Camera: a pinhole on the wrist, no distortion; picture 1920 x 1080 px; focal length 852.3 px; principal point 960.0 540.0 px. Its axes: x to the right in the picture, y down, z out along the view. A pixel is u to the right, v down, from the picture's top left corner.
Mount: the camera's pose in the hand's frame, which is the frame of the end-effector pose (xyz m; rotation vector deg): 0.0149 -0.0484 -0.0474 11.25 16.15 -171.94
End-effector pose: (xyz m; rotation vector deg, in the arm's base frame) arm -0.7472 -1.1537 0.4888 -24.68 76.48 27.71
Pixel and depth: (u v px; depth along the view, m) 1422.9 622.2 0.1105
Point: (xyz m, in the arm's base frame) -0.6671 -1.2022 0.5546
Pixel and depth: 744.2 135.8 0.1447
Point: -0.6503 -1.0943 0.4848
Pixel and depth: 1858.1 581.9 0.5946
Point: -0.3553 -1.1808 1.2313
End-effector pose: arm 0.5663 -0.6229 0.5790 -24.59 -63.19 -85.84
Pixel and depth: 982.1 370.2 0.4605
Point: 0.4095 -0.2534 0.7137
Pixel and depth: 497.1 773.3 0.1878
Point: 0.3832 -0.5787 0.6773
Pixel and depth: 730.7 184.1 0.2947
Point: 0.4921 -0.4218 0.7541
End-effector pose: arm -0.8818 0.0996 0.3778 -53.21 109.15 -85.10
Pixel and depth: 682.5 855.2 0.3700
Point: -0.6682 -0.2037 0.5365
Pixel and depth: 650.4 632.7 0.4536
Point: -0.6165 -0.2712 0.4397
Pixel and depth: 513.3 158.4 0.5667
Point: -0.5774 -0.3963 0.1157
